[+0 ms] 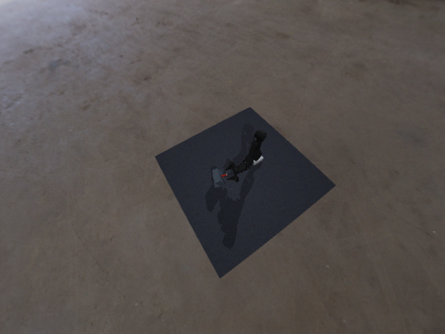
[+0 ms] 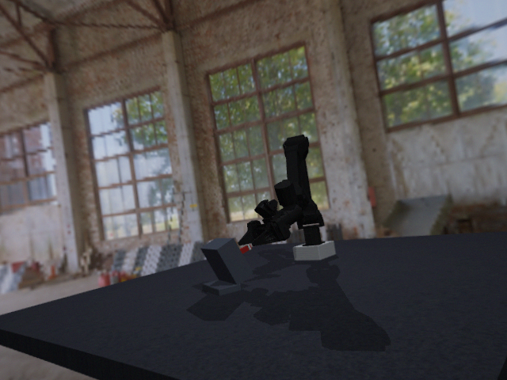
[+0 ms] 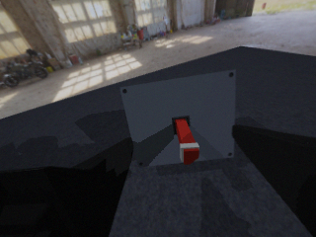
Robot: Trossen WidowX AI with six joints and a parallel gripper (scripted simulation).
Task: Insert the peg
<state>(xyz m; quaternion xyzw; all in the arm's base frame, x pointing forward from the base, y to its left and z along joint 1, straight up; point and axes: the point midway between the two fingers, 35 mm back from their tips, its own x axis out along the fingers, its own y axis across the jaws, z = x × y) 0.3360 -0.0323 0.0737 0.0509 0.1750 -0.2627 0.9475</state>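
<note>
Now: gripper tip 1 cm to the left of the red peg and 1 cm above it. The rest, counted from my gripper tip: sloped panel (5 cm ahead, 4 cm to the right, 3 cm below).
</note>
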